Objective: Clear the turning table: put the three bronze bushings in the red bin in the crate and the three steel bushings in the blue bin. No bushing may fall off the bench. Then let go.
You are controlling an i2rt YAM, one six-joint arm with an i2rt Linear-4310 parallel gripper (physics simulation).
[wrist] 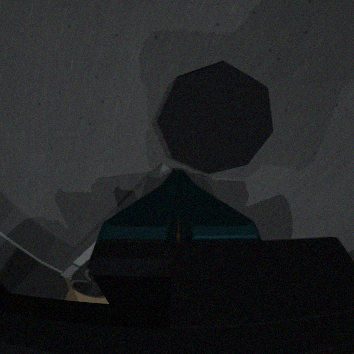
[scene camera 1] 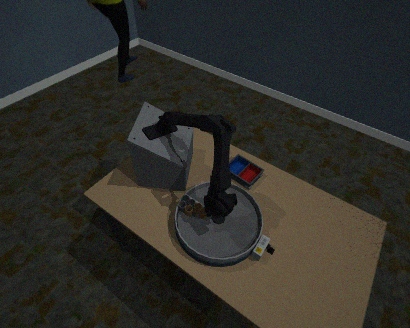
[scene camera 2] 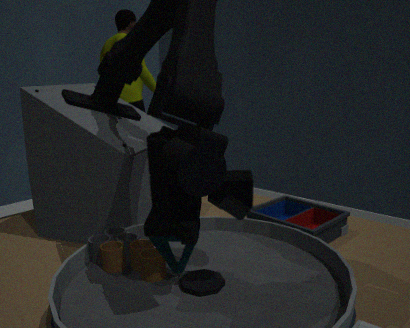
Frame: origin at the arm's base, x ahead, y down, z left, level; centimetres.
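Seen in the pictures: gripper, fingertip midpoint: (wrist: 177,177) (scene camera 1: 210,214) (scene camera 2: 178,272); arm's base, origin of the base link: (scene camera 1: 160,130) (scene camera 2: 101,107).
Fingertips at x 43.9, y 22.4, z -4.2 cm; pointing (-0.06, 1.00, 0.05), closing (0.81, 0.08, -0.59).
Pixels of each thing's middle, then the offset from my fingertips to it. "spot": a spot on its surface instead.
- turning table, body centre: (wrist: 214,119) (scene camera 2: 202,285) (scene camera 1: 218,218) dx +3.8, dy +1.0, dz +1.7 cm
- crate, surface spot: (scene camera 2: 332,231) spot: dx -0.8, dy +3.8, dz +37.2 cm
- dark hub, body centre: (wrist: 214,122) (scene camera 2: 202,282) (scene camera 1: 218,217) dx +3.8, dy +0.5, dz +1.7 cm
- pale bar, surface spot: (wrist: 82,257) spot: dx -11.5, dy -1.7, dz -1.6 cm
- small labelled box, body centre: (scene camera 1: 260,247) dx +26.6, dy +3.3, dz +6.8 cm
Three bronze bushings, at left (scene camera 2: 112,258), behind (scene camera 2: 136,254) and at right (scene camera 2: 153,267), stand upright close together on the left of the turning table (scene camera 1: 240,237) (scene camera 2: 270,270) (wrist: 75,110). Steel bushings (scene camera 2: 96,249) (scene camera 2: 116,233) (scene camera 2: 131,245) stand grouped beside and behind them, partly hidden. My gripper (scene camera 2: 177,272) (wrist: 177,177) is shut and empty, pointing down, its tips low over the table, right beside the right bronze bushing and left of the dark hub. The red bin (scene camera 1: 251,173) (scene camera 2: 314,218) and blue bin (scene camera 1: 238,165) (scene camera 2: 282,208) in the crate (scene camera 2: 332,231) look empty.
The dark hub (scene camera 2: 202,282) (wrist: 217,117) is at the turning table's middle. A pale bar (wrist: 82,257) shows at the wrist view's lower left. A large grey box (scene camera 1: 160,170) (scene camera 2: 75,165) bears the arm's base. A small labelled box (scene camera 1: 261,247) sits at the table's rim. A person (scene camera 1: 120,30) (scene camera 2: 119,42) stands behind.
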